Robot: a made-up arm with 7 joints.
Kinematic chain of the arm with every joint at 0, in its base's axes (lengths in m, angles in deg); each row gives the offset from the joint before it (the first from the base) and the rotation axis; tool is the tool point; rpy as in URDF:
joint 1: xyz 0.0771 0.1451 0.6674 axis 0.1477 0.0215 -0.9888
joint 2: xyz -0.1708 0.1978 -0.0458 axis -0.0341 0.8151 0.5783
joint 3: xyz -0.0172 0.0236 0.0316 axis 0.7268 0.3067 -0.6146
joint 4: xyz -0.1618 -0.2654 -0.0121 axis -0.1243 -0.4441 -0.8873
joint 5: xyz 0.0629 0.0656 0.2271 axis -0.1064 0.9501 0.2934
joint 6: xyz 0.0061 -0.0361 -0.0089 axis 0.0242 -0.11 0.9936
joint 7: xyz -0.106 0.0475 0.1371 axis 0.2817 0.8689 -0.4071
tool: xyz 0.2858 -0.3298 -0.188 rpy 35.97 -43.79 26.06
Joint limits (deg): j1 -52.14..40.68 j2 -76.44..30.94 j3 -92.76..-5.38 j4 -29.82..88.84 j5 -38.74..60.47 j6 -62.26..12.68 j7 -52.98..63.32
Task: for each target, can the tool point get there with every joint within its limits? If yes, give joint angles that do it. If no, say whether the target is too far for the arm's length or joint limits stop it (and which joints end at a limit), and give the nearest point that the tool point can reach.
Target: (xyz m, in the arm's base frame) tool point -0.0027 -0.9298 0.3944
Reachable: no: joint limits stop it (at a limit: joint 1, joint 3, joint 6, joint 7) | nearest point -0.1988 -0.5072 0.5536 | short by 0.492 m
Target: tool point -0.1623 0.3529 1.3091
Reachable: yes | joints 21.16 -23.08 -63.63 6.67 18.92 -33.81 -29.63
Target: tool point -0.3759 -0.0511 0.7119
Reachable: yes | joints -10.39 -29.48 -73.94 53.05 4.20 -38.90 39.43
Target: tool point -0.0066 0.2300 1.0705
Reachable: yes | joints 20.33 -40.56 -35.92 -15.04 33.62 -2.73 -33.41
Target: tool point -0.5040 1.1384 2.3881
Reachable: no: too far | nearest point -0.2102 0.7016 1.3865 | short by 1.132 m
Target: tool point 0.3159 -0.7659 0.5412
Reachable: no: joint limits stop it (at a limit: joint 1, joint 3, joint 6, joint 7) | nearest point 0.0125 -0.4170 0.6849 | short by 0.484 m
